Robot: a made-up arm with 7 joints.
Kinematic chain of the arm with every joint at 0, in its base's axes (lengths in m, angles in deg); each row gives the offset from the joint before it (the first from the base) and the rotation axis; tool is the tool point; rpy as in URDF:
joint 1: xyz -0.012 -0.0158 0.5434 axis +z
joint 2: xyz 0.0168 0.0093 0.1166 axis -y
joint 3: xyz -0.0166 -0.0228 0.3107 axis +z
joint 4: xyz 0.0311 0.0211 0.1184 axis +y
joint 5: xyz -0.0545 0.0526 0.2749 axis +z
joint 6: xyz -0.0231 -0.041 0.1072 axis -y
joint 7: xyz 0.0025 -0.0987 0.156 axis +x
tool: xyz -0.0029 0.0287 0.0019 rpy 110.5 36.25 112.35
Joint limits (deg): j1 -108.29..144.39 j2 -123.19..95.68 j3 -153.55..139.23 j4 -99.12..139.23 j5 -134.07..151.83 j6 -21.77..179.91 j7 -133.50..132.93
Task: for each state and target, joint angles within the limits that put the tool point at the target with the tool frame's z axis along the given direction. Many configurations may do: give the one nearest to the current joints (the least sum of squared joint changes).
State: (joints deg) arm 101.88 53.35 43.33 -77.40 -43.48 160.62 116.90
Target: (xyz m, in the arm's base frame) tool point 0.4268 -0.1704 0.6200 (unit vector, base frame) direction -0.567 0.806 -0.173
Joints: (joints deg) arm 131.84 87.84 54.84 -68.35 2.92 173.43 132.93
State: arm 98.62 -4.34 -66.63 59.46 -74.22 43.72 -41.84
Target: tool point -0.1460 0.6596 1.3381 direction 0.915 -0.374 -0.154
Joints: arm 122.69 -29.89 -55.55 49.60 -60.18 4.01 -29.65
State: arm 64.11 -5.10 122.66 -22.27 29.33 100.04 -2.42
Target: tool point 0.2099 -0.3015 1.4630 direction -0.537 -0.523 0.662
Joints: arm 82.24 22.56 99.35 -7.19 -1.30 66.10 13.55
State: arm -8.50 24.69 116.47 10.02 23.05 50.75 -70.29
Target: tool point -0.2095 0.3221 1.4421 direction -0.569 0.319 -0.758
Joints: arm 3.05 -0.32 126.46 52.46 25.15 16.15 -68.55
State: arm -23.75 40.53 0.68 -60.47 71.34 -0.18 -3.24
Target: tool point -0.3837 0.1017 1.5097 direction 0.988 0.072 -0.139
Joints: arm -12.80 19.10 -20.22 -19.23 42.18 -21.77 -17.15
